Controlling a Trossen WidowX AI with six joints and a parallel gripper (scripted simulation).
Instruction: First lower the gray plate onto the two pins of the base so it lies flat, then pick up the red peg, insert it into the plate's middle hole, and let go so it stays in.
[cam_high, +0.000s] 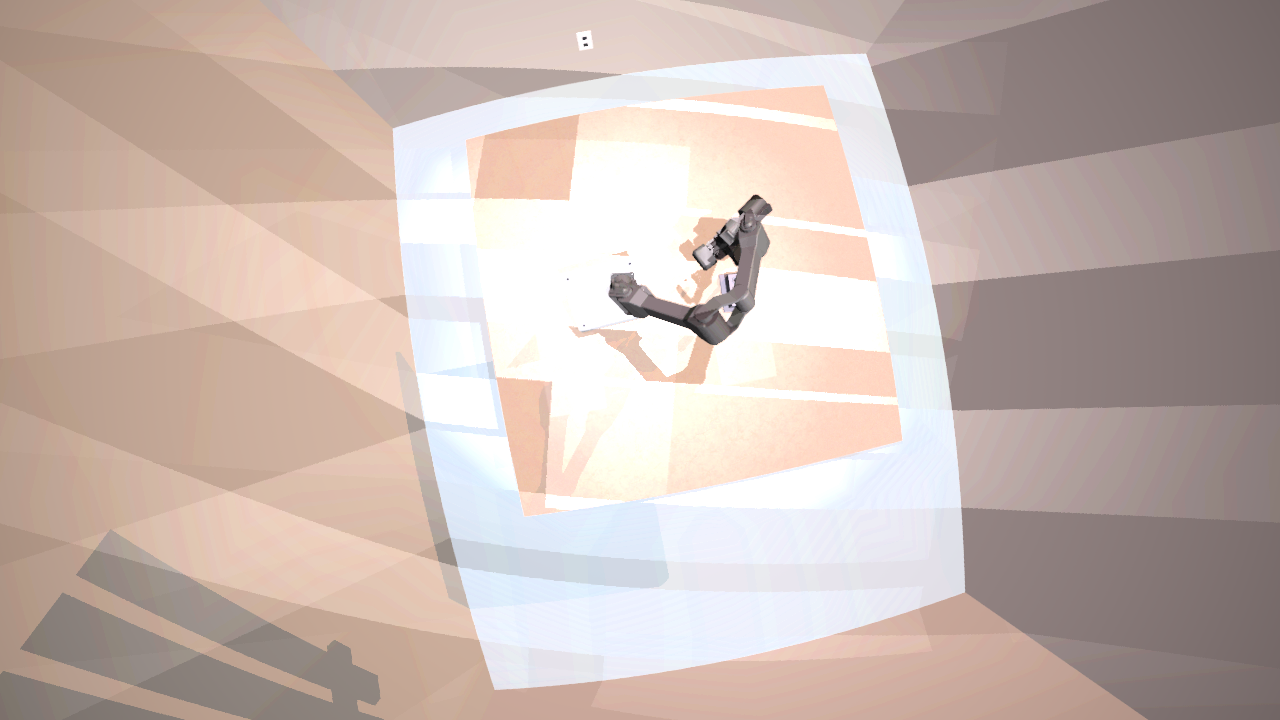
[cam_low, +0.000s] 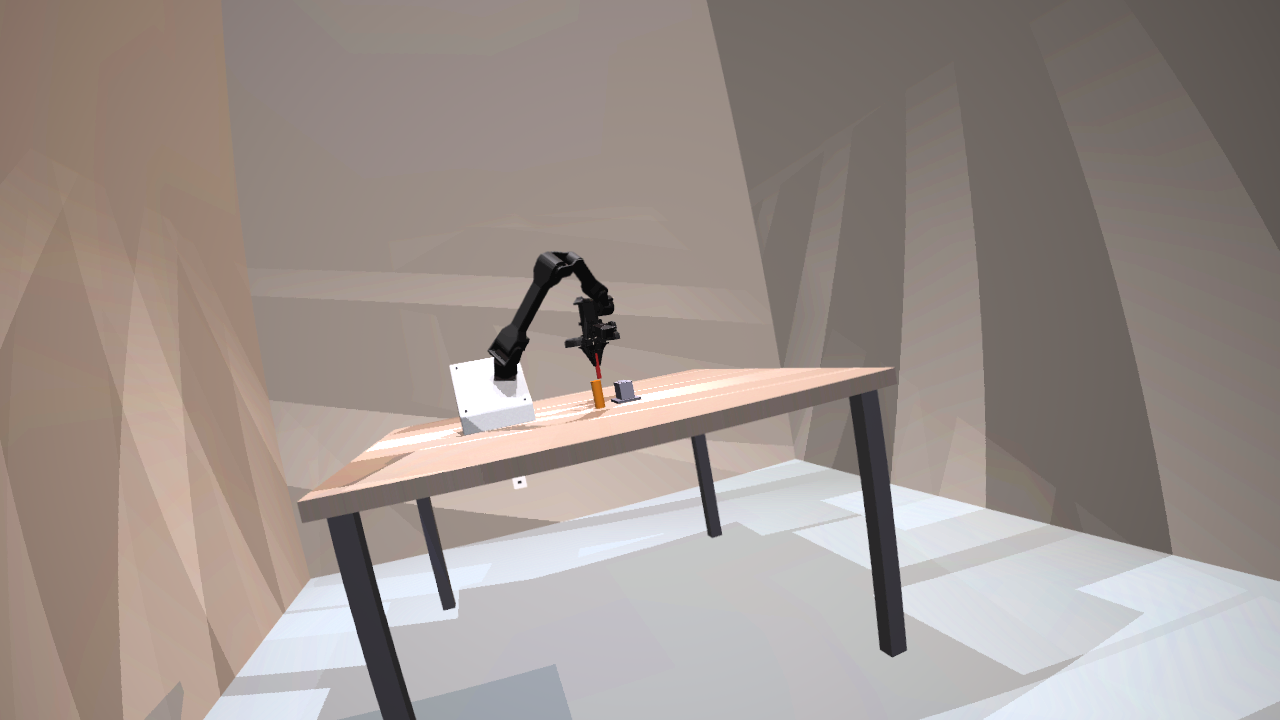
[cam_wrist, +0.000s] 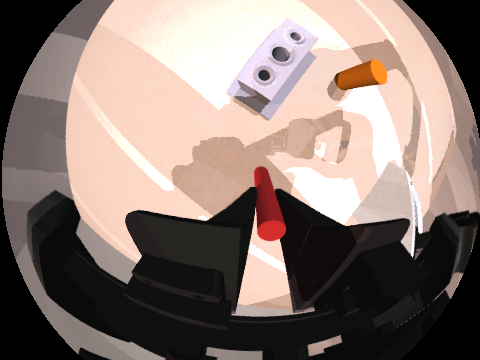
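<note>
Now: gripper tip 5 cm short of the gray plate, 11 cm to the left of it and 7 cm above it. Also, from my gripper tip: pin base 5 cm ahead, 11 cm to the right, 11 cm below; then yellow-orange object 3 cm behind, 17 cm to the right, 8 cm below; then red peg right at my gripper tip.
</note>
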